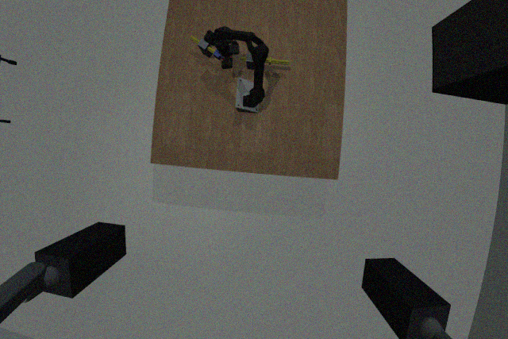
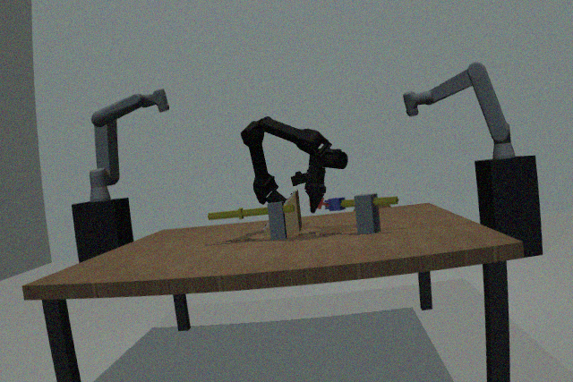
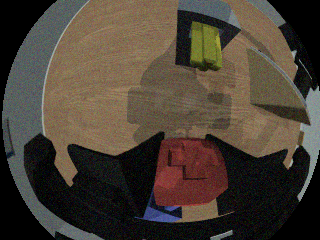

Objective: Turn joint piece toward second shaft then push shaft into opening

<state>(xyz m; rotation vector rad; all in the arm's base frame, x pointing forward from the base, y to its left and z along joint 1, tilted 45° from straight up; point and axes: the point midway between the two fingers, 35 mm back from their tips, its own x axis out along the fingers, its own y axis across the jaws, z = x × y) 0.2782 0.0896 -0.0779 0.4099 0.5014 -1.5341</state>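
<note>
Right now my gripper tip is 20 mm to the right of the red square joint piece and 30 mm below it.
</note>
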